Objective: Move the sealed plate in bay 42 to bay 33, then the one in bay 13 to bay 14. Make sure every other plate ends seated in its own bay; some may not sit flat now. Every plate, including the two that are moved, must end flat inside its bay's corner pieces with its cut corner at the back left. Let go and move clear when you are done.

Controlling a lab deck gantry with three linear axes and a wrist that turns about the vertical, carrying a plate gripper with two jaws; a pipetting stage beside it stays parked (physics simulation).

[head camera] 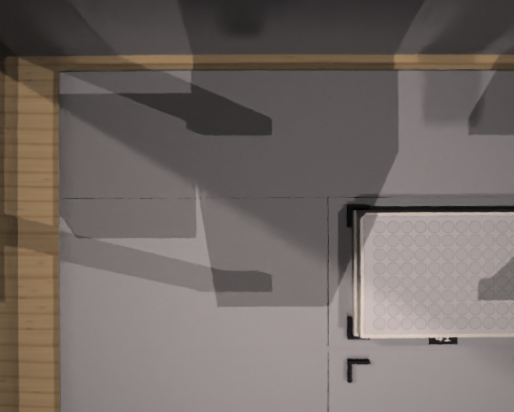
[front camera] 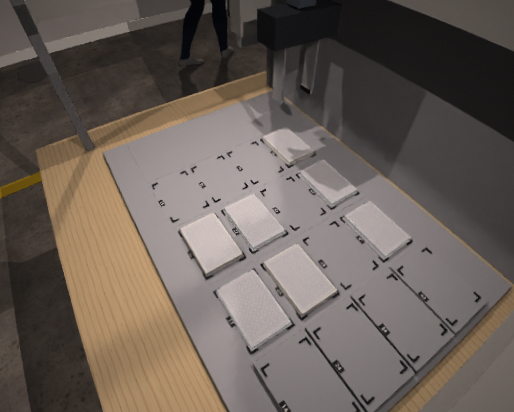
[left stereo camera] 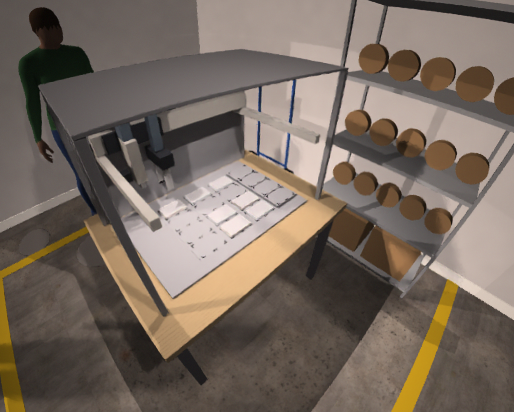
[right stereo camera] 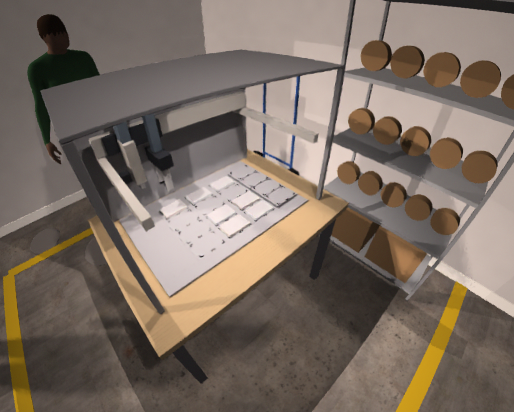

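Where they show: gripper, fingertip midpoint: (front camera: 292,95) (left stereo camera: 166,185) (right stereo camera: 166,185); robot's base at its link origin: (front camera: 153,185) (left stereo camera: 203,257) (right stereo camera: 201,256).
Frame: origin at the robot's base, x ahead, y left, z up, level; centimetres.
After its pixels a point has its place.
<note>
The plate in bay 42 (front camera: 328,182) @(x 23.5, y 36.0, z 1.4 cm) (left stereo camera: 197,195) @(x 22.1, y 35.8, z 1.4 cm) (right stereo camera: 198,194) @(x 22.7, y 36.5, z 1.5 cm) and the plate in bay 13 (front camera: 254,310) @(x 40.2, y 4.1, z 1.4 cm) (left stereo camera: 260,209) @(x 39.2, y 3.7, z 1.4 cm) (right stereo camera: 259,209) @(x 38.9, y 3.9, z 1.4 cm) lie in their bays. Bay 33 (front camera: 322,263) @(x 39.1, y 21.1, z 0.0 cm) and bay 14 (front camera: 265,370) @(x 49.5, y 0.2, z 1.4 cm) hold no plate. The plate in bay 41 (front camera: 288,145) @(x 7.2, y 36.0, z 1.5 cm) (head camera: 435,275) @(x 5.1, y 36.4, z 1.4 cm) looks flat, its left end between the left corner pieces; its right end is outside the head view. My gripper (front camera: 293,96) @(x 6.4, y 36.4, z 16.0 cm) (left stereo camera: 166,185) @(x 6.4, y 36.4, z 16.0 cm) is open and empty, raised over the deck's back left, to the left of the bay 41 plate. Cut corners are too small to tell.
Plates also stand in bay 43 (front camera: 377,230) @(x 40.0, y 35.6, z 1.4 cm), bay 22 (front camera: 255,221) @(x 23.7, y 14.9, z 1.4 cm), bay 23 (front camera: 300,279) @(x 39.9, y 14.7, z 1.4 cm) and bay 12 (front camera: 211,244) @(x 23.7, y 4.1, z 1.4 cm). The parked pipetting stage (left stereo camera: 134,162) hangs left of my gripper. A back wall (front camera: 400,120) @(x 26.4, y 52.0, z 15.3 cm) rises behind the deck.
</note>
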